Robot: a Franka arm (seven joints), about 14 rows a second.
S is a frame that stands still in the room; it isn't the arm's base.
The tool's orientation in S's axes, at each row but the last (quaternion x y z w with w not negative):
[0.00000 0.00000 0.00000 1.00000]
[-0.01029 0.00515 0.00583 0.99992]
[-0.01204 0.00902 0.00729 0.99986]
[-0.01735 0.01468 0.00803 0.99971]
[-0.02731 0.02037 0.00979 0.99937]
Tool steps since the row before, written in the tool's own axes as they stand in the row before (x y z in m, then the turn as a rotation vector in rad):
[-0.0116 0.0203 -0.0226 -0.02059 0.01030 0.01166]
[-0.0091 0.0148 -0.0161 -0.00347 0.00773 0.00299]
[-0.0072 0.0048 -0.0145 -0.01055 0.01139 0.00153]
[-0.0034 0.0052 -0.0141 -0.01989 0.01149 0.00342]
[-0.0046 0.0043 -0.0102 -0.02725 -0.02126 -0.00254]
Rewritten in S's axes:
[-0.0116 0.0203 -0.0226 -0.02059 0.01030 0.01166]
[-0.0094 0.0144 -0.0163 -0.00353 0.00775 0.00287]
[-0.0075 0.0043 -0.0145 -0.01069 0.01127 0.00145]
[-0.0039 0.0047 -0.0142 -0.01997 0.01129 0.00361]
[-0.0051 0.0036 -0.0102 -0.02688 -0.02187 -0.00026]

